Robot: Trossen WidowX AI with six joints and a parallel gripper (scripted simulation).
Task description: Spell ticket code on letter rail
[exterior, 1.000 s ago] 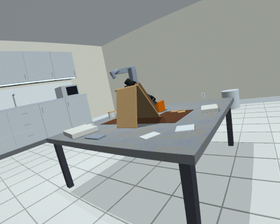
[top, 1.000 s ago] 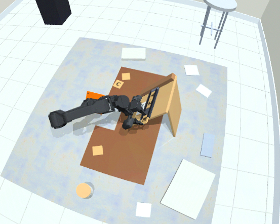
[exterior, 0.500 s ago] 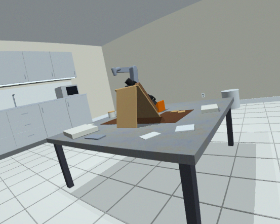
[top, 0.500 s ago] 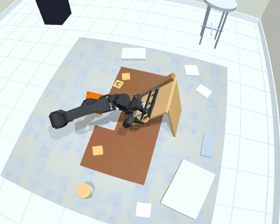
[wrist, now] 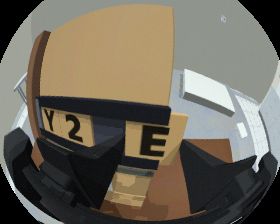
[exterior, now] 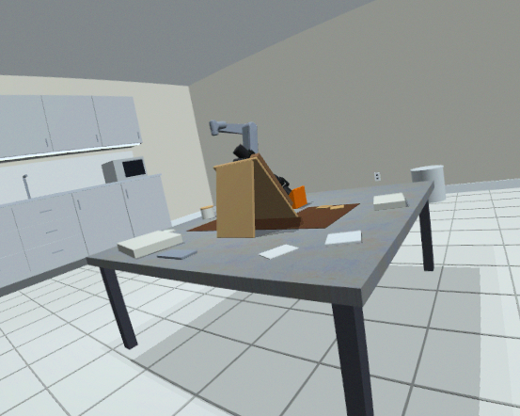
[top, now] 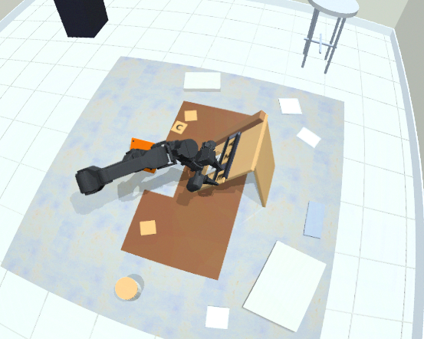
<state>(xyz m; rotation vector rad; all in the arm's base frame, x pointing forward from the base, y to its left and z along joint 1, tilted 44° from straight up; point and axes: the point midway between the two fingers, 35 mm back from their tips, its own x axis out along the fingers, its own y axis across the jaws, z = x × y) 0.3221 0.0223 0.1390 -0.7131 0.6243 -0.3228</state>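
The white ticket lies 9 cm to the left of my gripper tip, 8 cm below it and 4 cm behind it. Also, from my gripper tip: grey card (40 cm ahead, 16 cm below, 1 cm to the right); then white box (31 cm ahead, 30 cm to the right, 15 cm below); then brown mat (17 cm below, 14 cm behind, 7 cm to the left).
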